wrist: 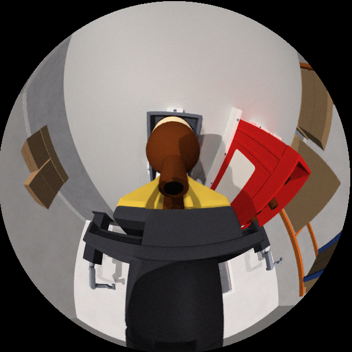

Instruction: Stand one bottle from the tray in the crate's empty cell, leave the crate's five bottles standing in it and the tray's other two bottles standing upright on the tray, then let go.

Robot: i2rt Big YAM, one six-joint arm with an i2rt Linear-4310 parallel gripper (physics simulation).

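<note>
A brown bottle (172, 147) with a cream band shows in the middle of the wrist view, its open mouth towards the camera. It hides most of the dark grey tray (199, 118). My gripper (173, 177) has its yellow fingers drawn in on both sides of the bottle's neck and is shut on it. More brown glass (173, 203) shows between the fingers, below the mouth; I cannot tell which bottle it belongs to. The red crate (267, 162) is on the right. Parts of brown bottles (273, 203) (254, 220) show at its near side. Its cells and empty cell are hidden.
A white strip (230, 137) runs along the crate's left side. Cardboard boxes (315, 107) (312, 182) and an orange rack frame (295, 250) are at the right edge. More cardboard boxes (46, 172) are on the far left. The black wrist housing fills the lower middle.
</note>
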